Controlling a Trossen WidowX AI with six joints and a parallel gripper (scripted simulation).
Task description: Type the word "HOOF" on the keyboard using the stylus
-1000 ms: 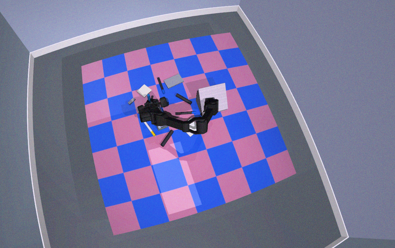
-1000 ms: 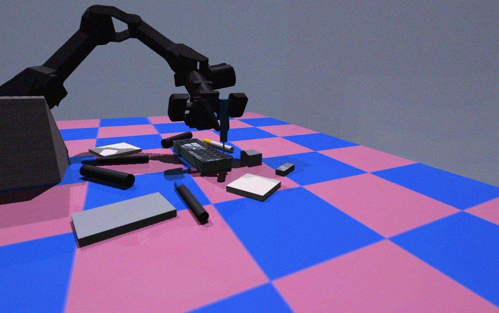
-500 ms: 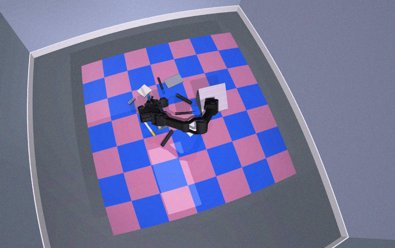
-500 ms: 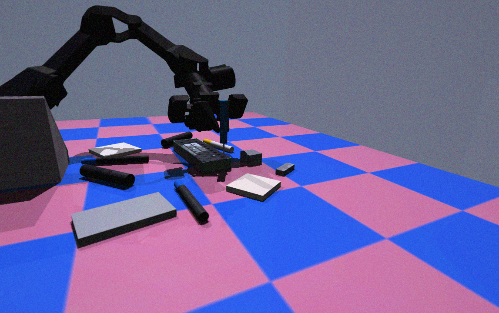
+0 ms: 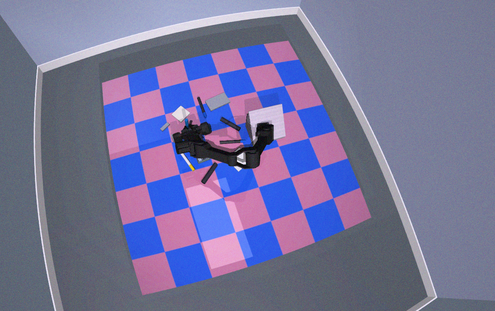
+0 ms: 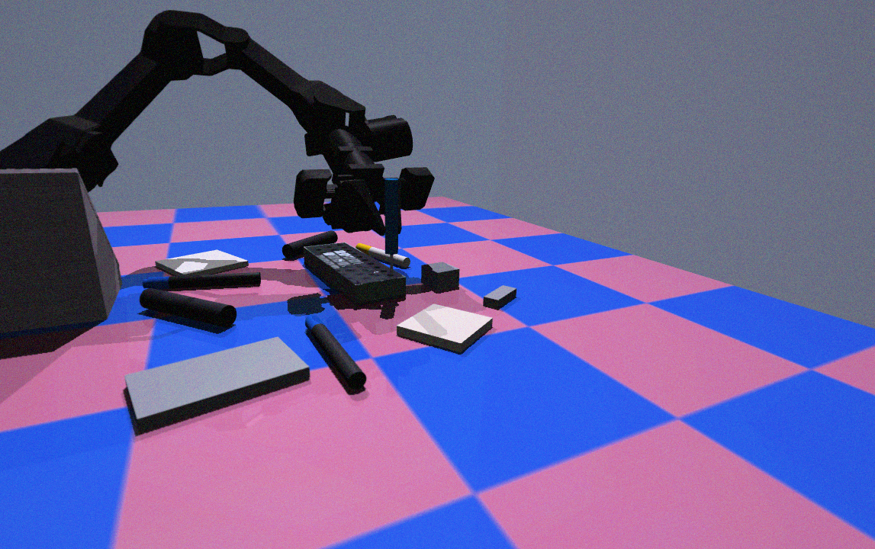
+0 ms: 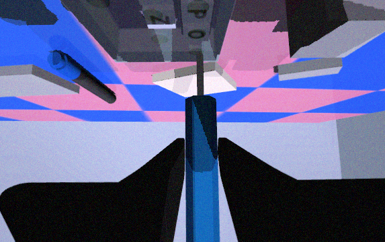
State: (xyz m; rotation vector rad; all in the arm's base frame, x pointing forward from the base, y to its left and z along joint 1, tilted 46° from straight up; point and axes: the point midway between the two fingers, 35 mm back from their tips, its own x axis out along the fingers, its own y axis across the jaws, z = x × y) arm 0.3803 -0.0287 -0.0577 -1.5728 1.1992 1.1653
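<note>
Right now the white-and-yellow marker is 180 mm to the left of my gripper tip, 70 mm below it and 20 mm ahead of it. The rest, counted from my gripper tip: white pad: 120 mm to the right, 80 mm below, 30 mm ahead; stylus tip: 50 mm below; blue stylus: 10 mm below.
</note>
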